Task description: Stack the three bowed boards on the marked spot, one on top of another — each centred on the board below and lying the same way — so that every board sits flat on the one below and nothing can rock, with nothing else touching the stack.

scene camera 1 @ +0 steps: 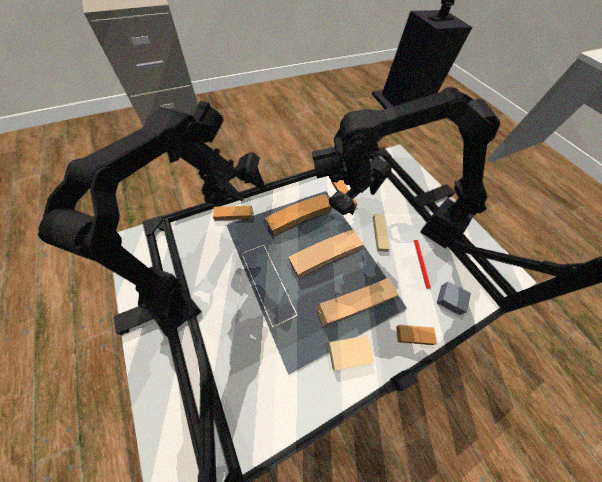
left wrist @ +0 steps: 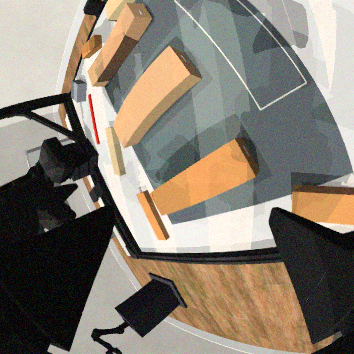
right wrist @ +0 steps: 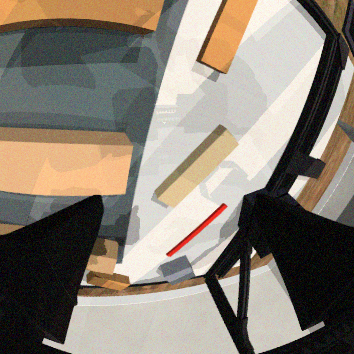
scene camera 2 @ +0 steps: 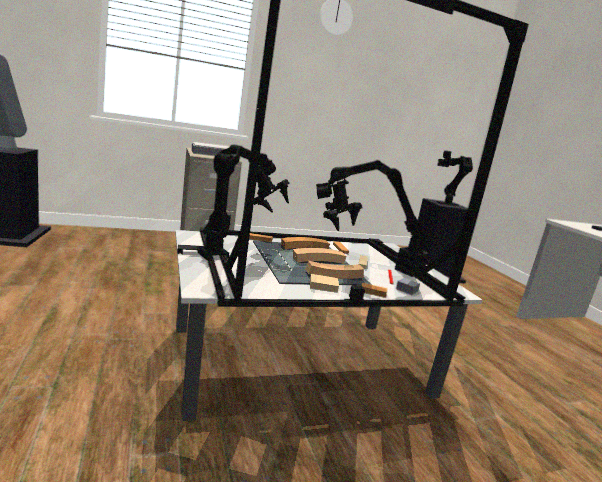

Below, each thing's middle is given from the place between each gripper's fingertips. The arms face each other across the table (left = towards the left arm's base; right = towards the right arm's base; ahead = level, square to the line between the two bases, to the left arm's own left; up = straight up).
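Labels:
Measured from the grey block [scene camera 1: 452, 297], my left hand is 180 mm higher than the block, 410 mm beyond it and 500 mm to the left of it.
For my right hand I count from the hand itself: the grey block is 130 mm lower than it, 200 mm to the right of it and 320 mm behind it.

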